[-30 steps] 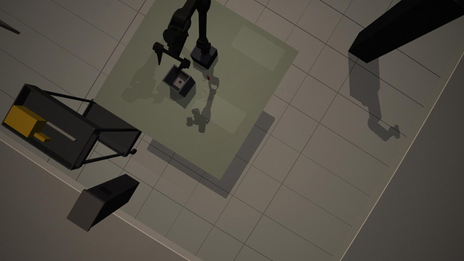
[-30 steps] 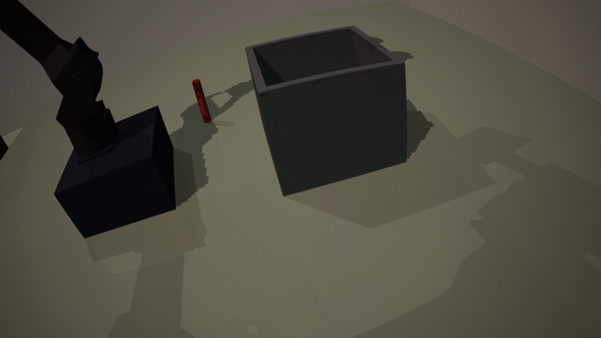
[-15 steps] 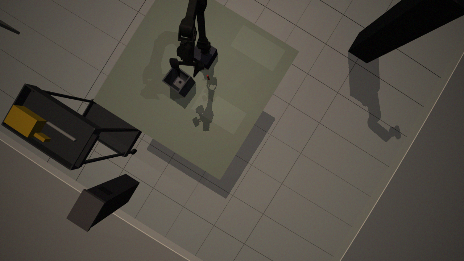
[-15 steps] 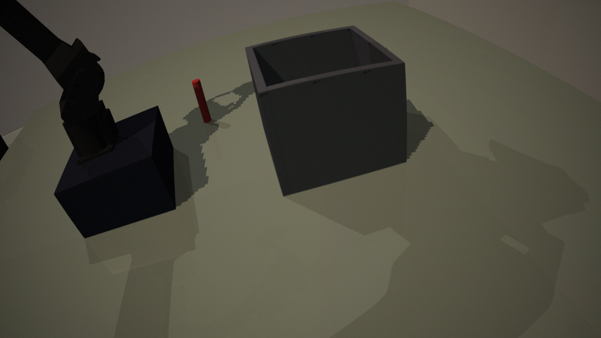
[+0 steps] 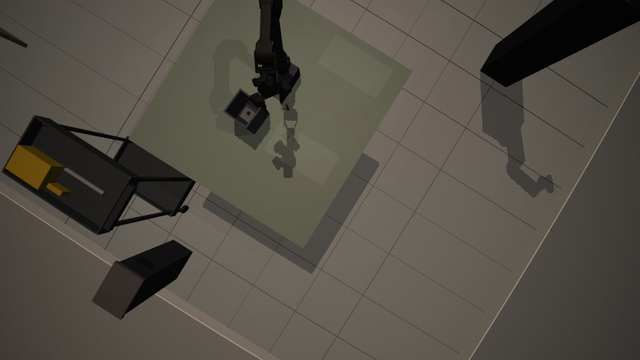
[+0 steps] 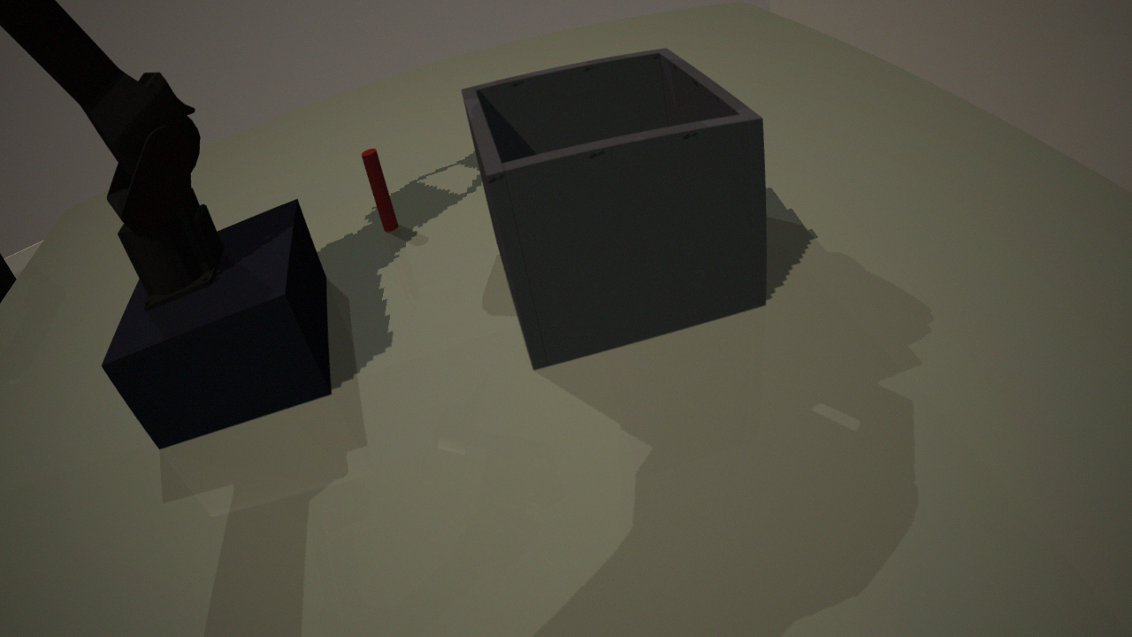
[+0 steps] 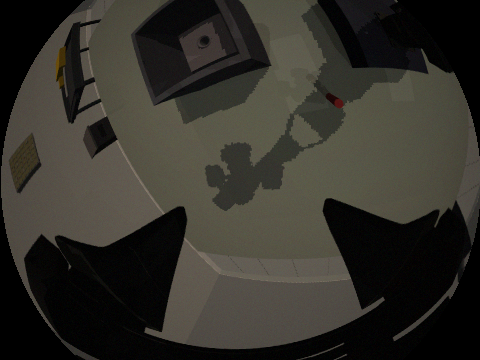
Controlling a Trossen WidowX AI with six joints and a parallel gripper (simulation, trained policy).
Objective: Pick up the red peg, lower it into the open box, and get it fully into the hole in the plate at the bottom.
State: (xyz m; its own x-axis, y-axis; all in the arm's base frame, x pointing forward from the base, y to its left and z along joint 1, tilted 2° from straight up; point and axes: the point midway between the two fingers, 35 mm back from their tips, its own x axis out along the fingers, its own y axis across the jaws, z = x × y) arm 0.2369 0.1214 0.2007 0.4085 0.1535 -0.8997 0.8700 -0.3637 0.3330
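The red peg is 90 mm behind my gripper tip, 20 mm to the right of it and 210 mm below it.
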